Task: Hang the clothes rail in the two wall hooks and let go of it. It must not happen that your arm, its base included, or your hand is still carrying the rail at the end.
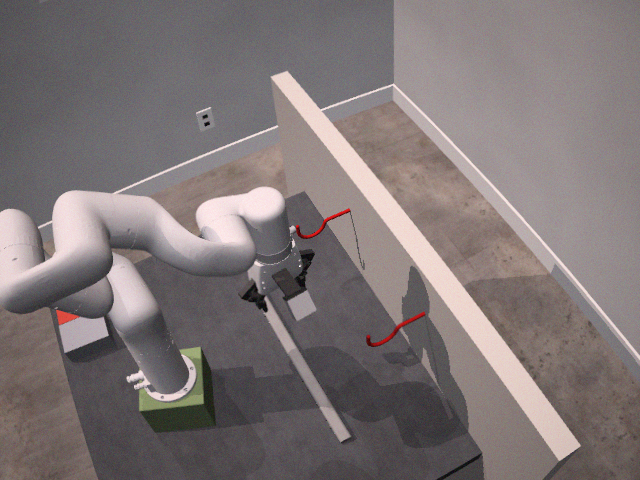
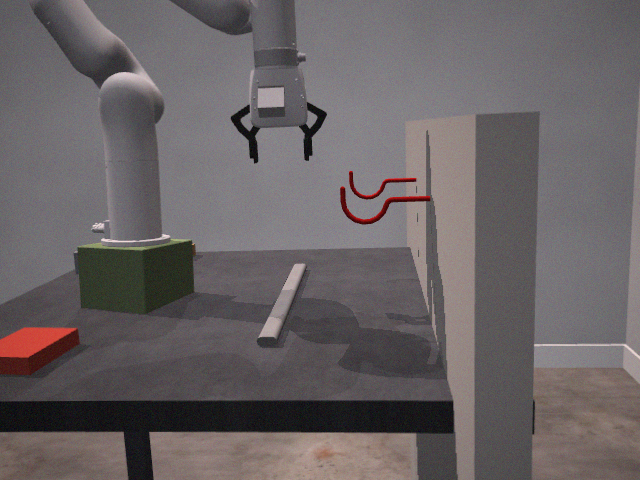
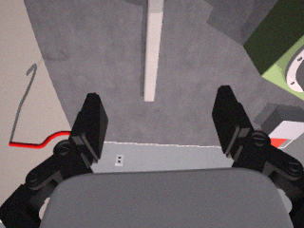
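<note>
The grey clothes rail is 1 cm to the right of my hand and 26 cm below it. The rest, counted from my hand: beige wall panel (27 cm ahead, 4 cm to the left, 48 cm below); grey block (49 cm behind, 24 cm to the left, 24 cm below).
</note>
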